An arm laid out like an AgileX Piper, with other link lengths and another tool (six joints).
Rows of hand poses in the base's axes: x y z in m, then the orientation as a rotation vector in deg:
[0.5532, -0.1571, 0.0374, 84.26, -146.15, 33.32]
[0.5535, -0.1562, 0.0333, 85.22, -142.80, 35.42]
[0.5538, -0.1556, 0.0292, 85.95, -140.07, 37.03]
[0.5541, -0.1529, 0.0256, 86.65, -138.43, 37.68]
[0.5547, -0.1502, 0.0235, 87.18, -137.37, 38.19]
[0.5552, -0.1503, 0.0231, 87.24, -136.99, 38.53]
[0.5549, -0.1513, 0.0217, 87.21, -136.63, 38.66]
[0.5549, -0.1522, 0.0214, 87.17, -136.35, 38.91]
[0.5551, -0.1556, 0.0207, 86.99, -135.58, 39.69]
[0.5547, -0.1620, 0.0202, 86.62, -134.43, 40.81]
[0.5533, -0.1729, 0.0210, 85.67, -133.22, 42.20]
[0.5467, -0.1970, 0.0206, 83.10, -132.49, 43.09]
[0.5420, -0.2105, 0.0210, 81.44, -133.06, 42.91]
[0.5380, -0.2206, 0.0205, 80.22, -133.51, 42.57]
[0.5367, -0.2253, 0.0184, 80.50, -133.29, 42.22]
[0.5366, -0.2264, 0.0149, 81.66, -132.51, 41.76]
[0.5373, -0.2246, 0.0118, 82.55, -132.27, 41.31]
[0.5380, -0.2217, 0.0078, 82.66, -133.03, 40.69]
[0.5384, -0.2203, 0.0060, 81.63, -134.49, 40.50]
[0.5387, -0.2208, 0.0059, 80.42, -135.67, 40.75]
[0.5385, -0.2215, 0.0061, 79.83, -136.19, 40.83]
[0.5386, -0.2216, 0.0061, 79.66, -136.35, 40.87]
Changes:
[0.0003, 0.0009, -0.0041, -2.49, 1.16, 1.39]
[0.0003, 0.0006, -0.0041, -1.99, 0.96, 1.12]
[0.0003, 0.0027, -0.0036, -0.97, 0.65, 0.83]
[0.0006, 0.0027, -0.0021, -0.64, 0.35, 0.60]
[0.0005, -0.0001, -0.0004, -0.34, 0.07, 0.15]
[-0.0003, -0.0010, -0.0014, -0.27, 0.19, 0.06]
[0.0000, -0.0009, -0.0003, -0.28, 0.07, 0.06]
[0.0002, -0.0034, -0.0007, -0.83, 0.16, 0.12]
[-0.0004, -0.0064, -0.0005, -1.26, 0.28, 0.11]
[-0.0014, -0.0109, 0.0008, -1.61, 0.29, -0.22]
[-0.0066, -0.0241, -0.0004, -1.68, 0.53, -1.49]
[-0.0047, -0.0135, 0.0004, -0.17, 0.01, -1.26]
[-0.0040, -0.0101, -0.0005, -0.01, 0.09, -0.97]
[-0.0013, -0.0047, -0.0021, 0.13, 0.29, 0.16]
[-0.0001, -0.0011, -0.0035, 0.17, 0.59, 0.84]
[0.0007, 0.0018, -0.0031, 0.38, 0.24, 0.57]
[0.0007, 0.0029, -0.0040, 0.73, -0.23, -0.16]
[0.0004, 0.0014, -0.0018, 0.54, -0.74, -0.98]
[0.0003, -0.0005, -0.0001, 0.13, -0.74, -0.97]
[-0.0002, -0.0007, 0.0002, 0.06, -0.30, -0.47]
[0.0001, -0.0001, 0.0000, 0.01, -0.10, -0.13]

